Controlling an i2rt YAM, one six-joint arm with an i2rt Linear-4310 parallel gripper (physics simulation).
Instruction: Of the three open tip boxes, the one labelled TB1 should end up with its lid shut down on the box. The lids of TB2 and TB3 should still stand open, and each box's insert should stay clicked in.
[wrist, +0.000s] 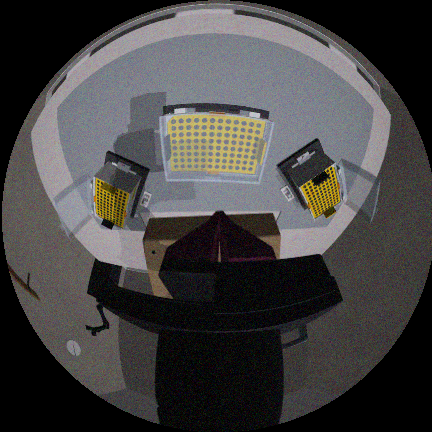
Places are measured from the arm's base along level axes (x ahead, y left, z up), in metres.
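Where they show: gripper, fingertip midpoint: (219, 216).
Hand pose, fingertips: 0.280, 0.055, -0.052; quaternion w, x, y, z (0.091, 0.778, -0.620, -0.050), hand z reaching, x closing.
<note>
Each offset is from my fingertips to the top centre of the thing, as dx, dy, dz. "spot": to the spot under its first point. Level surfaces: height alone.
The middle box @[+0.024, +0.009, -0.063] (217, 145) has a yellow insert seen pale through its clear lid, which lies over the box; whether its edge is fully down cannot be told. Its label does not show readably, but the side cards read TB3 @[spot: -0.124, +0.131, -0.139] (145, 199) and TB2 @[spot: -0.046, -0.167, -0.139] (286, 193). The left box's insert @[-0.097, +0.194, -0.066] (110, 202) is bright yellow and its clear lid @[spot: -0.053, +0.255, -0.036] (71, 202) stands open outward. The right box's insert @[+0.011, -0.205, -0.066] (321, 194) is bright yellow, and its clear lid (363, 189) stands open outward. The inserts appear seated. My gripper (219, 216) is shut and empty, on the near side of the middle box, apart from it in the view.
A grey mat @[dz -0.141] (215, 67) lies on the pale table (46, 127), under the boxes. A brown block (262, 225) shows behind the fingers at the near edge. The open side lids reach out over the table's left and right edges.
</note>
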